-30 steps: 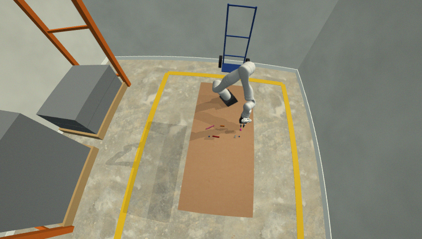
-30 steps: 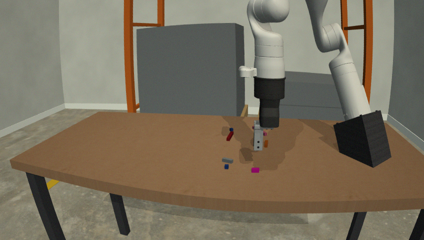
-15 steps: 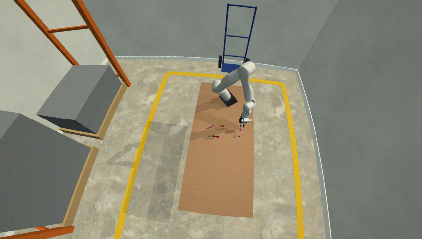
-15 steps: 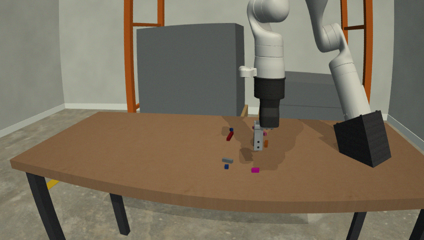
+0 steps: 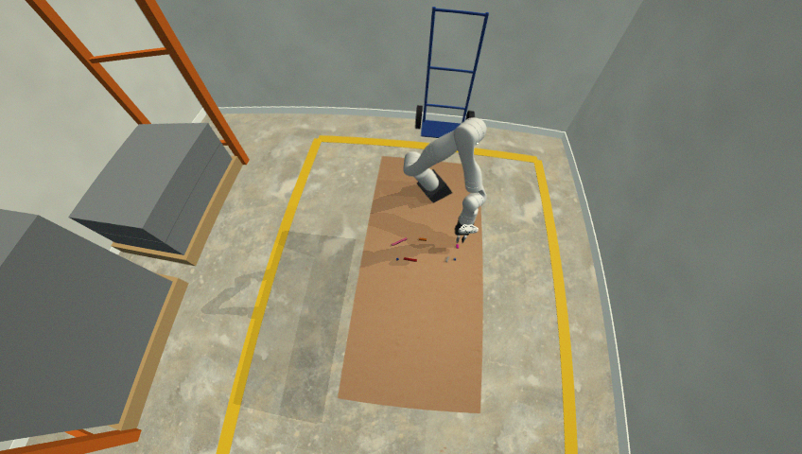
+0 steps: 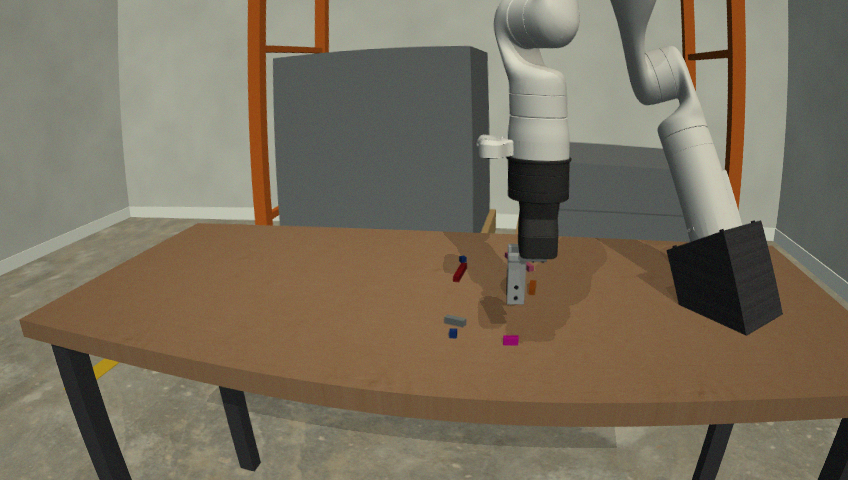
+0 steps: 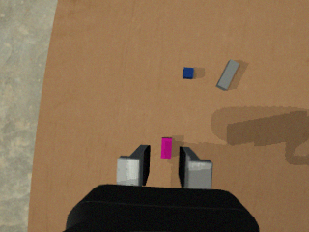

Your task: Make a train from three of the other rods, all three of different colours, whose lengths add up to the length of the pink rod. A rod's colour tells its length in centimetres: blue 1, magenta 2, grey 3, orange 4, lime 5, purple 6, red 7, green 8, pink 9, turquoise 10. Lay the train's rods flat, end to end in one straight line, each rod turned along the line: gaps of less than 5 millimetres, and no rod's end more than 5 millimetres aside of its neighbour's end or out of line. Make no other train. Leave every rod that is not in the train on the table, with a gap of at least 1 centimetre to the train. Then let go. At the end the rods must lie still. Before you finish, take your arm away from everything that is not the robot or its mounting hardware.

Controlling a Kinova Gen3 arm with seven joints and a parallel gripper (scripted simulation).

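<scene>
The magenta rod is 8 cm below my hand. Also, from my hand: red rod: 26 cm to the right, 9 cm ahead, 8 cm below; grey rod: 8 cm below, 8 cm ahead, 6 cm to the right; orange rod: 19 cm to the right, 8 cm below, 3 cm behind.
</scene>
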